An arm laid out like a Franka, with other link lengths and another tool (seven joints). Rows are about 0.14 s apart.
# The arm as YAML. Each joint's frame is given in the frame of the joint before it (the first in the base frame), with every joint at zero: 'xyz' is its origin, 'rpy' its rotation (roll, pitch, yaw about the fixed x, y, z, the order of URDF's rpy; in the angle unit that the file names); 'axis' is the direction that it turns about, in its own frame. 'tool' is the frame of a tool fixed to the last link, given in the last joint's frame.
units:
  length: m
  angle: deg
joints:
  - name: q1
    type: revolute
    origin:
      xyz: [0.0, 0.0, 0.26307]
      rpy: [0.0, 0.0, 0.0]
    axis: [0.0, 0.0, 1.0]
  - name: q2
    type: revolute
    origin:
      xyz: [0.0, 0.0, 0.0]
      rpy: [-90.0, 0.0, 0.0]
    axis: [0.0, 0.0, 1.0]
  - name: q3
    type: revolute
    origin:
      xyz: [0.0, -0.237, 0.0]
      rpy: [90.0, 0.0, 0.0]
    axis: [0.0, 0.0, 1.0]
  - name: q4
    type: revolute
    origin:
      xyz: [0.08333, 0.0, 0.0]
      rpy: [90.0, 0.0, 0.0]
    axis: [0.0, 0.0, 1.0]
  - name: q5
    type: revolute
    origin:
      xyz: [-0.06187, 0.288, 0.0]
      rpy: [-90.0, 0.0, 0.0]
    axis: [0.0, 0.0, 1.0]
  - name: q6
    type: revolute
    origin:
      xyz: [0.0, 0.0, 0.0]
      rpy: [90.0, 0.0, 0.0]
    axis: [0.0, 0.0, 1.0]
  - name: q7
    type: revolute
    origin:
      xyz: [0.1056, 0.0, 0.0]
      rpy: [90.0, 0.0, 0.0]
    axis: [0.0, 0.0, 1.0]
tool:
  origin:
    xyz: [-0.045, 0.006, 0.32]
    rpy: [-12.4, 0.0, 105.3]
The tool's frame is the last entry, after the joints.
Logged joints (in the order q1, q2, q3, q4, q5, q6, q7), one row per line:
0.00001 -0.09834 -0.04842 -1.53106 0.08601 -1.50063 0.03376
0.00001 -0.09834 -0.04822 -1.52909 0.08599 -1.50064 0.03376
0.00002 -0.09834 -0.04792 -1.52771 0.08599 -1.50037 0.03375
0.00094 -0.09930 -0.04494 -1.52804 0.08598 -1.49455 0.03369
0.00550 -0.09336 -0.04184 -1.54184 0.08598 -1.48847 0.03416
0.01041 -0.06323 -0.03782 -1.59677 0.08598 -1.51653 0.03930
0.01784 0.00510 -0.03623 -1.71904 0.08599 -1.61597 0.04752
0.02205 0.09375 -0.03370 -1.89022 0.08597 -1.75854 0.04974
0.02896 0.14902 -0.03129 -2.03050 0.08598 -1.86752 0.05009
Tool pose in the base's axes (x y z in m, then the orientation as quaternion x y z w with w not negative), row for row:
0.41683 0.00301 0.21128 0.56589 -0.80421 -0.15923 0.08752
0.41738 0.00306 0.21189 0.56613 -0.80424 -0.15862 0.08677
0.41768 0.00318 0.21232 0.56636 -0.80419 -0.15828 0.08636
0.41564 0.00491 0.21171 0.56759 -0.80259 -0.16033 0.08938
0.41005 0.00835 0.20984 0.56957 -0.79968 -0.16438 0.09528
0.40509 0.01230 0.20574 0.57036 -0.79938 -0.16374 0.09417
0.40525 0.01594 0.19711 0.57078 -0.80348 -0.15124 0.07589
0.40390 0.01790 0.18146 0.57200 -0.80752 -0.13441 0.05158
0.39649 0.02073 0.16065 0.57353 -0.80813 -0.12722 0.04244
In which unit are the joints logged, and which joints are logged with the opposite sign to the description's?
The joints are logged in radians. Opposite sign: q2, q6.
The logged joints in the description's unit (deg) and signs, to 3 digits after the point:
0.001 5.634 -2.774 -87.723 4.928 85.980 1.934
0.001 5.634 -2.763 -87.610 4.927 85.980 1.934
0.001 5.634 -2.746 -87.531 4.927 85.965 1.934
0.054 5.689 -2.575 -87.550 4.926 85.631 1.930
0.315 5.349 -2.397 -88.341 4.926 85.283 1.957
0.596 3.623 -2.167 -91.488 4.926 86.891 2.252
1.022 -0.292 -2.076 -98.494 4.927 92.588 2.723
1.263 -5.371 -1.931 -108.302 4.926 100.757 2.850
1.659 -8.538 -1.793 -116.339 4.926 107.001 2.870

